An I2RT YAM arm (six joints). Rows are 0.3 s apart.
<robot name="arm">
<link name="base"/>
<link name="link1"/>
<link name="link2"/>
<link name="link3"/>
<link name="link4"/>
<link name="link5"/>
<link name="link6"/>
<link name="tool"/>
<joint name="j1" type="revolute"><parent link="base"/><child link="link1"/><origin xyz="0 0 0.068" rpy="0 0 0"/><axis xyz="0 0 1"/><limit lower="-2.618" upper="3.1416"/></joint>
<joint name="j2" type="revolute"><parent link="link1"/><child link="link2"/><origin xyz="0.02 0.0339 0.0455" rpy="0 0 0"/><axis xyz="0 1 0"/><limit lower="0" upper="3.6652"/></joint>
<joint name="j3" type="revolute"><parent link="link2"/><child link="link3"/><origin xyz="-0.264 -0.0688 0" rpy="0 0 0"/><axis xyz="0 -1 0"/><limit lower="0" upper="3.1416"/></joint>
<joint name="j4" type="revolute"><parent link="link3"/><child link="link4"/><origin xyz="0.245 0.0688 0.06" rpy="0 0 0"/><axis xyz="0 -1 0"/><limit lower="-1.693" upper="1.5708"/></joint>
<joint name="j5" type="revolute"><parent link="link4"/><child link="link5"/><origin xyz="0.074 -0.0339 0.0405" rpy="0 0 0"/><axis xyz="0 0 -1"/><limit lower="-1.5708" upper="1.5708"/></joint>
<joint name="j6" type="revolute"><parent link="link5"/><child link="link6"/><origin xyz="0.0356 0 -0.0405" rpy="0 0 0"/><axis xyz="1 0 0"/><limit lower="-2.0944" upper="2.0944"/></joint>
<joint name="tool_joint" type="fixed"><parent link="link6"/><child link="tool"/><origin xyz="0 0 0" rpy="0 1.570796 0"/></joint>
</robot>
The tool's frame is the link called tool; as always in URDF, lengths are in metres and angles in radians.
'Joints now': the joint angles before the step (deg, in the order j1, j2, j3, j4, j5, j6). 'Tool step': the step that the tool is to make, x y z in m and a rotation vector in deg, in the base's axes. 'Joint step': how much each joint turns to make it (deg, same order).
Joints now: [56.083, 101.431, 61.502, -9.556, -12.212, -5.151]
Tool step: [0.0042, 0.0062, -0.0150, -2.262, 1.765, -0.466]
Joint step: [0.009, 3.490, 1.442, -0.707, 0.143, 0.508]
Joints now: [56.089, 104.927, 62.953, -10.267, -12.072, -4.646]
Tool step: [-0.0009, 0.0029, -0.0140, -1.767, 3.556, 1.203]
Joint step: [0.156, 2.555, 0.682, -1.502, -2.209, 0.322]
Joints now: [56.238, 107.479, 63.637, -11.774, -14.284, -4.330]
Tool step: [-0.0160, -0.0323, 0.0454, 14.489, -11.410, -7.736]
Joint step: [-0.138, -14.874, -12.628, 17.050, 6.273, 4.547]
